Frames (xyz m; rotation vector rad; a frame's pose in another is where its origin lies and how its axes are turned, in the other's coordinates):
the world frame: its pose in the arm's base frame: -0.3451 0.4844 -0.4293 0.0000 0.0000 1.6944
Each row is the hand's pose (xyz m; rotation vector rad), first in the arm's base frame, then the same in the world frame.
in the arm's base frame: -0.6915 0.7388 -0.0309 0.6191 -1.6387 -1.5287
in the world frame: 0.2952 0.3124 0.3984 0.9080 1.7190 1.9599
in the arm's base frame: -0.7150 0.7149 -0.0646 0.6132 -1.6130 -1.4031
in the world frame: 0.2743 0.3387 0.3647 0.9400 1.7885 2.0516
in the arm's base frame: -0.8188 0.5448 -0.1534 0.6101 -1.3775 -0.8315
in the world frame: 0.1183 0.4626 0.2759 -0.7922 -1.7261 -2.0924
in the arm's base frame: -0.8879 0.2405 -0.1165 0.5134 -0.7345 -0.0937
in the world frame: -0.1751 0.5687 0.3128 -0.2396 -0.9913 -1.6594
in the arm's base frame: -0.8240 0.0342 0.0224 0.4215 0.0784 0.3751
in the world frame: -0.3877 0.5308 0.4517 0.3609 -0.2820 -1.2923
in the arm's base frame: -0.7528 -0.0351 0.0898 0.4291 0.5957 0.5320
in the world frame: -0.4653 0.4686 0.5191 0.7604 0.0758 -1.0851
